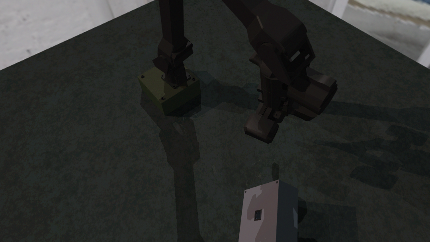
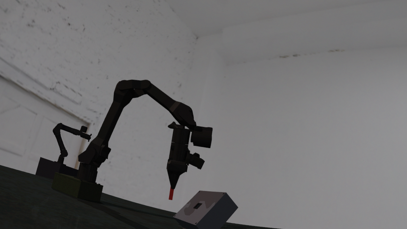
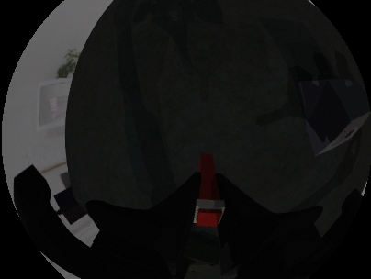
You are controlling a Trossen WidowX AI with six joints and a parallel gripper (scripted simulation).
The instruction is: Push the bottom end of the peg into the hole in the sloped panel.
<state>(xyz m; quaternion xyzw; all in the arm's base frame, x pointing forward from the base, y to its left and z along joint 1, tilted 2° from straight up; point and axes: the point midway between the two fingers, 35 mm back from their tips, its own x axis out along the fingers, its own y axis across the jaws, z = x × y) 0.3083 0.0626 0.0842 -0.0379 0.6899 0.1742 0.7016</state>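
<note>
Right now the sloped panel is 170 mm to the right of my gripper tip, 140 mm ahead of it and 60 mm below it. The rest, counted from my gripper tip: red peg 20 mm above.
</note>
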